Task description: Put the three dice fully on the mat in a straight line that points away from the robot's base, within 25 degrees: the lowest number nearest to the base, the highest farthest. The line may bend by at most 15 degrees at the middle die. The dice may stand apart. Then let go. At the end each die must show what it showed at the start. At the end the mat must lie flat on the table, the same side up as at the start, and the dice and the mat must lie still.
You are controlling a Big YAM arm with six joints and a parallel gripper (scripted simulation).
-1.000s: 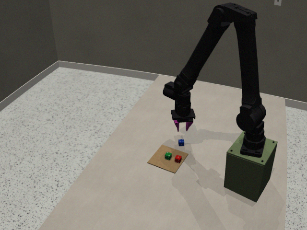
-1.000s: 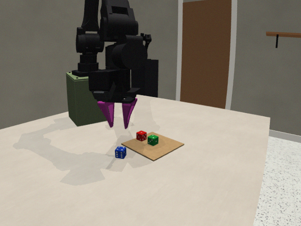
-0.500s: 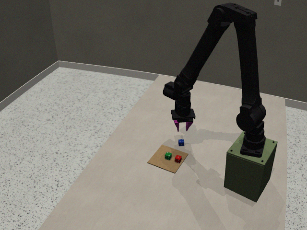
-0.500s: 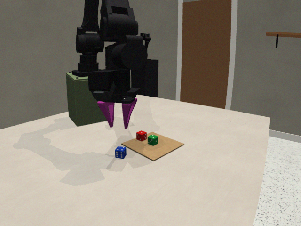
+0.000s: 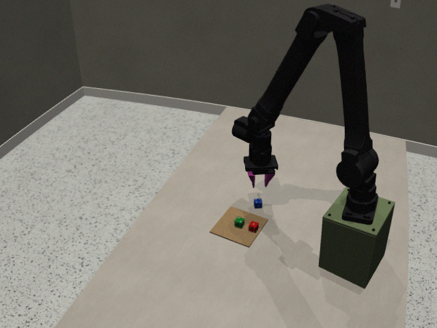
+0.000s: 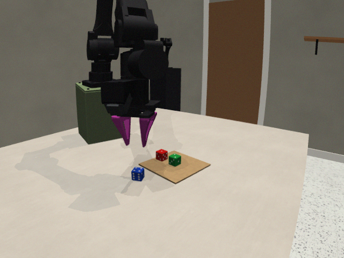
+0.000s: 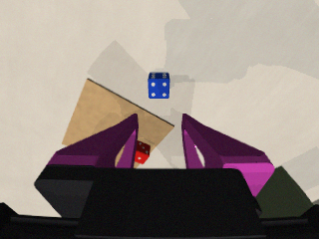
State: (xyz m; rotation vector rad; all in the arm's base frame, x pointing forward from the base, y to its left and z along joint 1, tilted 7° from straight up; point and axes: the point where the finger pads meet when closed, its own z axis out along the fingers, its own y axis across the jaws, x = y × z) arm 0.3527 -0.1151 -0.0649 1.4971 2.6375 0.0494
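My hand is 8 cm above the blue die. From my hand the other things lie so: tan mat: 2 cm ahead, 12 cm to the left, 9 cm below; then red die: 3 cm behind, 12 cm to the left, 8 cm below; then green die: 2 cm ahead, 12 cm to the left, 8 cm below.
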